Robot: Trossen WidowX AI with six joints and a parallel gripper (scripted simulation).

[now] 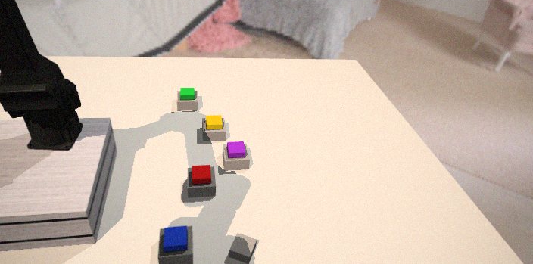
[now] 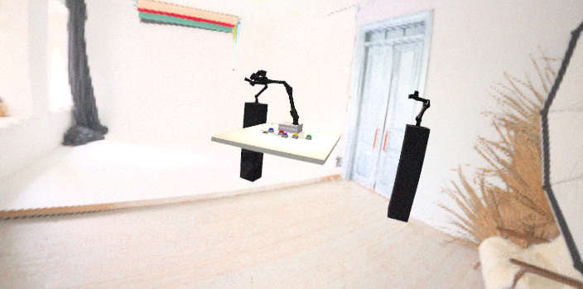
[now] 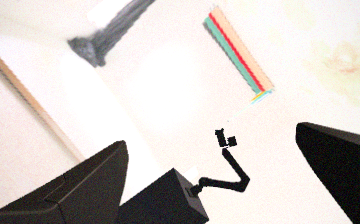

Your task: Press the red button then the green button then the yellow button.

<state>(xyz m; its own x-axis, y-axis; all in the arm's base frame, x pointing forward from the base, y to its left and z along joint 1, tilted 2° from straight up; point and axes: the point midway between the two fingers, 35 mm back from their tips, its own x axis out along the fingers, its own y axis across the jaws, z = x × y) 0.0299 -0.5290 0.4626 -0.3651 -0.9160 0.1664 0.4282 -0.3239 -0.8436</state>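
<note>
My gripper tip is now 22 cm short of the red button, 55 cm to the right of it and 49 cm above it. The rest, counted from my gripper tip: purple button: 28 cm ahead, 62 cm to the left, 49 cm below; blue button: 19 cm ahead, 42 cm to the left, 49 cm below; grey block: 29 cm ahead, 42 cm to the left, 52 cm below.
</note>
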